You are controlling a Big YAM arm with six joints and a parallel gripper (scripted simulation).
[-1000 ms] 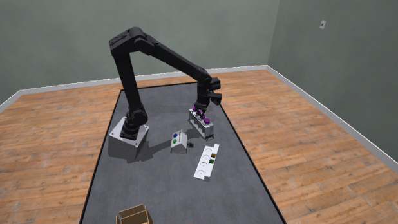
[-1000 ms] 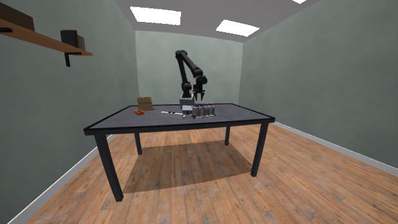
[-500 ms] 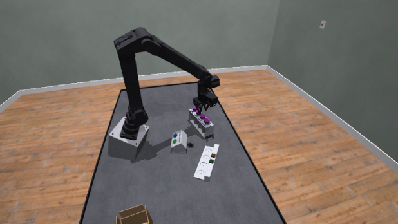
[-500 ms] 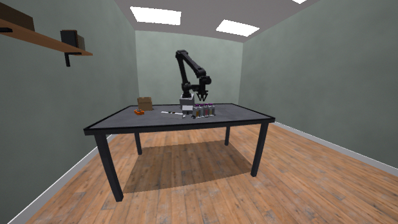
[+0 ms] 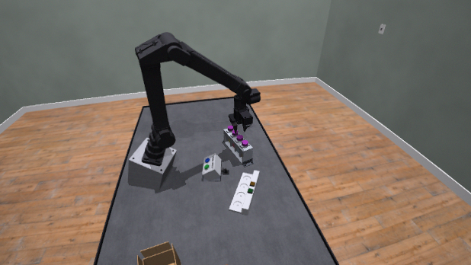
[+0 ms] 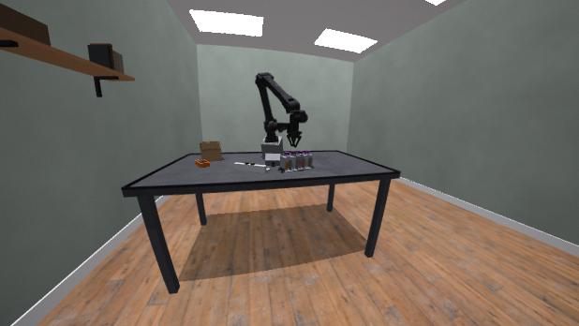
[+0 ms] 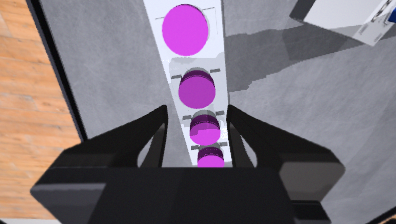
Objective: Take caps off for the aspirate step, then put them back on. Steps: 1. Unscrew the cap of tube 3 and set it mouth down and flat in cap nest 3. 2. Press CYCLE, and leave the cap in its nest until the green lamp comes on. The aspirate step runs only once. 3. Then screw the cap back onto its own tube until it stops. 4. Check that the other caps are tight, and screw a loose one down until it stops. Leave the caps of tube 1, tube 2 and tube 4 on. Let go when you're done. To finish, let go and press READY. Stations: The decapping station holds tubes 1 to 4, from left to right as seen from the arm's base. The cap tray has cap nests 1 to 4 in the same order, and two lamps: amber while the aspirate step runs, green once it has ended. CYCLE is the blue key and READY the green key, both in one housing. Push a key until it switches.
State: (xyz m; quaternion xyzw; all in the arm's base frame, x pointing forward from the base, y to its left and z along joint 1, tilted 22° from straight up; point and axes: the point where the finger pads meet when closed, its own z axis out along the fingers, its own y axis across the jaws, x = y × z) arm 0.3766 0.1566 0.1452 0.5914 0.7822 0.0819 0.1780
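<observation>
My hand is 50 mm above the cap. The rest, counted from my hand: blue key (170 mm behind, 110 mm to the right, 90 mm below); key housing (160 mm behind, 130 mm to the right, 110 mm below); green key (170 mm behind, 150 mm to the right, 90 mm below).
</observation>
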